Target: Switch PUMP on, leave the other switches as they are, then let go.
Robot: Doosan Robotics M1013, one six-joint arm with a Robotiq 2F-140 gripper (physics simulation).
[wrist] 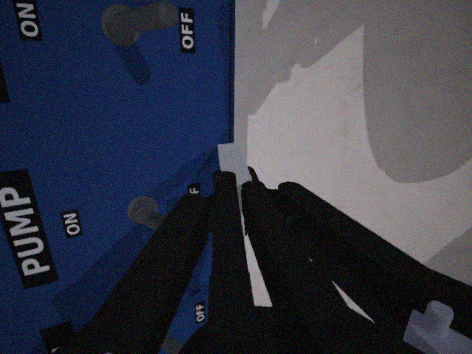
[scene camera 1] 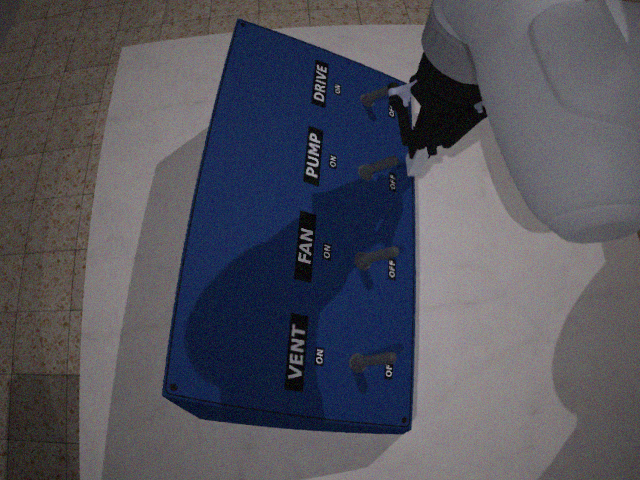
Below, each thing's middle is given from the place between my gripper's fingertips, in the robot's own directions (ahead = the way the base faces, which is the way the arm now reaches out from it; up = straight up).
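Labels:
Blue switch panel (scene camera 1: 274, 305): 1 cm above my hand, 14 cm ahead of it, 8 cm to the left of it.

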